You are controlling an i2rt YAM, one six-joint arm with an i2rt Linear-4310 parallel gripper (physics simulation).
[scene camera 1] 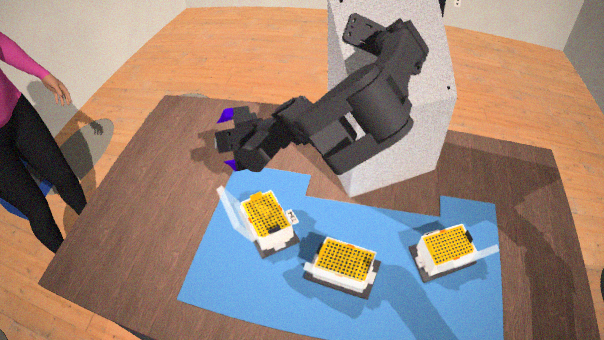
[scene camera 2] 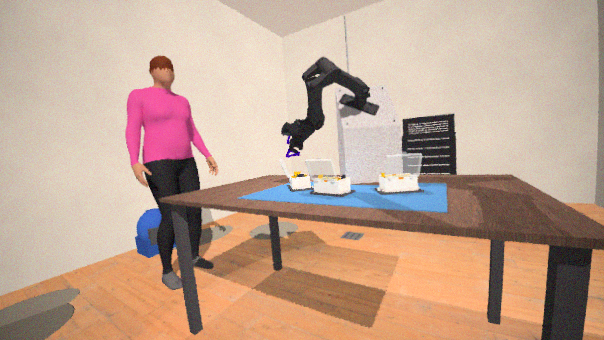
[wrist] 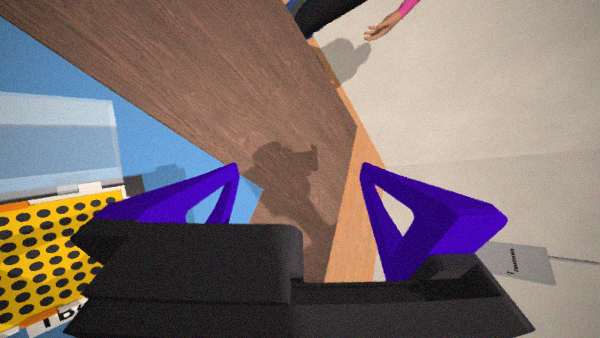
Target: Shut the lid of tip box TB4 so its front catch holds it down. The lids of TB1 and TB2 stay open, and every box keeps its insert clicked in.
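Seen in the pictures: gripper, fingertip midpoint: (scene camera 2: 287,150) (wrist: 299,169); arm's base at its link origin: (scene camera 1: 385,44) (scene camera 2: 358,104).
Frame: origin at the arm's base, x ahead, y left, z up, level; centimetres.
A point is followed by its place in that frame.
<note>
Tip box TB4 (scene camera 1: 277,242) {x 35.4, y -9.9, z -37.8 cm} (scene camera 2: 300,184) {x 35.6, y -10.3, z -36.8 cm} is the left box in scene camera 1. Its clear lid (scene camera 1: 234,215) {x 40.0, y -16.6, z -24.9 cm} (scene camera 2: 285,167) {x 40.9, y -13.7, z -28.4 cm} (wrist: 57,145) {x 36.1, y -21.8, z -29.3 cm} stands open, and a yellow insert (scene camera 1: 265,214) {x 31.9, y -15.0, z -33.7 cm} (wrist: 45,250) {x 31.8, y -16.1, z -33.7 cm} sits in it. In the wrist view the box is cut off at the left and its label is only partly readable. My gripper (scene camera 1: 226,140) {x 26.1, y -29.5, z -20.7 cm} (scene camera 2: 290,147) {x 26.1, y -29.5, z -20.7 cm} (wrist: 299,169) {x 26.1, y -29.5, z -20.7 cm} is open and empty, in the air beyond TB4's rear end, apart from box and lid. The middle box (scene camera 1: 340,282) {x 42.5, y 9.8, z -26.7 cm} (scene camera 2: 332,186) {x 38.3, y 10.9, z -35.8 cm} and right box (scene camera 1: 442,265) {x 28.5, y 28.0, z -29.9 cm} (scene camera 2: 398,184) {x 24.0, y 30.6, z -36.1 cm} have open lids; their labels are unreadable.
The boxes stand on a blue mat (scene camera 1: 240,292) {x 50.8, y -11.0, z -39.4 cm} (scene camera 2: 430,200) {x 29.9, y 43.7, z -39.4 cm} on the brown table (scene camera 1: 125,210) {x 48.9, y -55.9, z -39.7 cm} (scene camera 2: 490,195) {x 14.0, y 57.2, z -39.7 cm}. A white pedestal (scene camera 1: 395,160) {x 4.4, y 7.7, z -29.8 cm} (scene camera 2: 370,150) {x 4.2, y 7.8, z -23.8 cm} carries the arm behind the mat. A person (scene camera 1: 30,165) (scene camera 2: 165,125) stands at the table's left.
</note>
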